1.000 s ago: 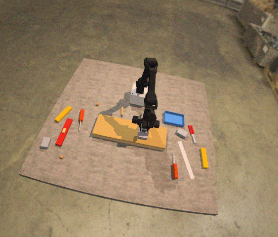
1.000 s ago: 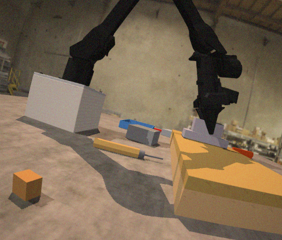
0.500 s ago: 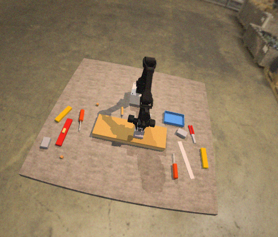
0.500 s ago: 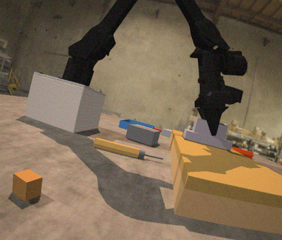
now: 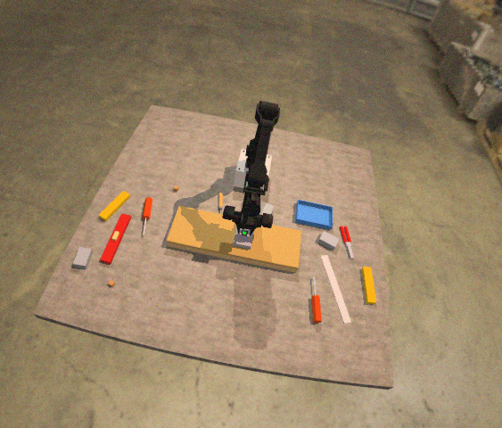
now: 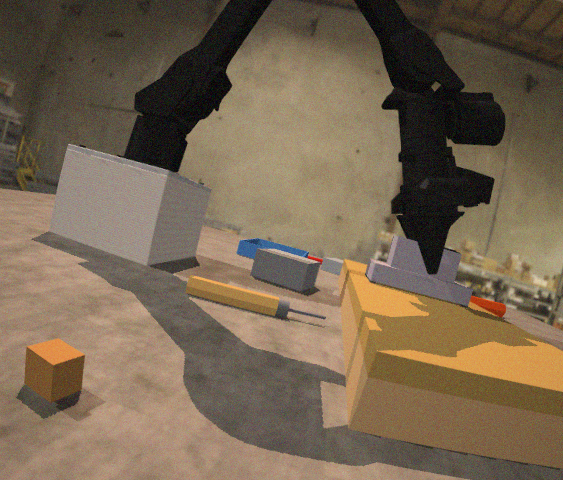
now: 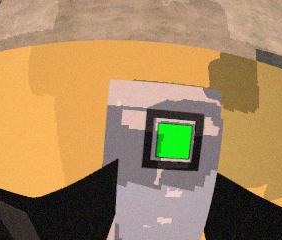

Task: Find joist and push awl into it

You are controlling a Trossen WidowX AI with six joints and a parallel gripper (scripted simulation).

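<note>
My gripper tip is 300 mm to the right of the blue tray, 220 mm past it and 50 mm above it. The rest, counted from my gripper tip: grey stud finder 20 mm above; square indicator window 30 mm above, 20 mm ahead; awl 160 mm behind, 120 mm to the right, 60 mm below.
</note>
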